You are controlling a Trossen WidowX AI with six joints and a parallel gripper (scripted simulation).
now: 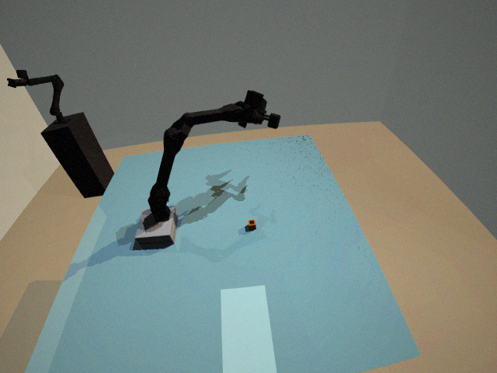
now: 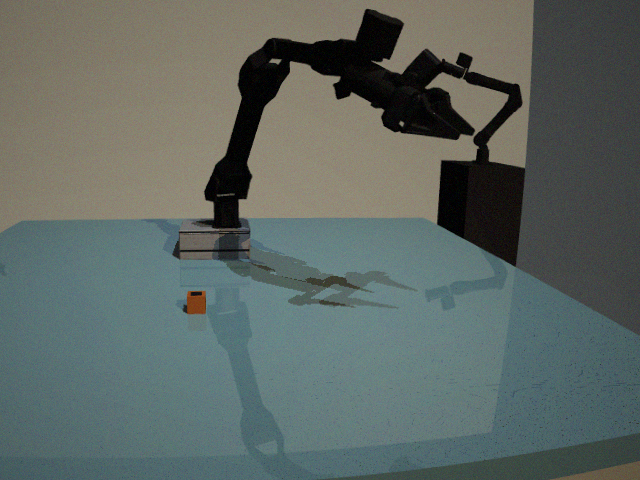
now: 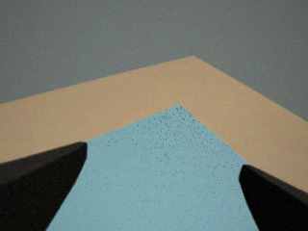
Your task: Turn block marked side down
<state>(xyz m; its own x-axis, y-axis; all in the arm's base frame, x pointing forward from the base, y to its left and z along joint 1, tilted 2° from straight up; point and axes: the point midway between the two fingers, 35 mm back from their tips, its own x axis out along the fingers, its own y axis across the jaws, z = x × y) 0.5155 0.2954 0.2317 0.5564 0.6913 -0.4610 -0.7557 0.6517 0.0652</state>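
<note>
My gripper tip is now 390 mm to the left of the block, 280 mm above it and 150 mm past it.
</note>
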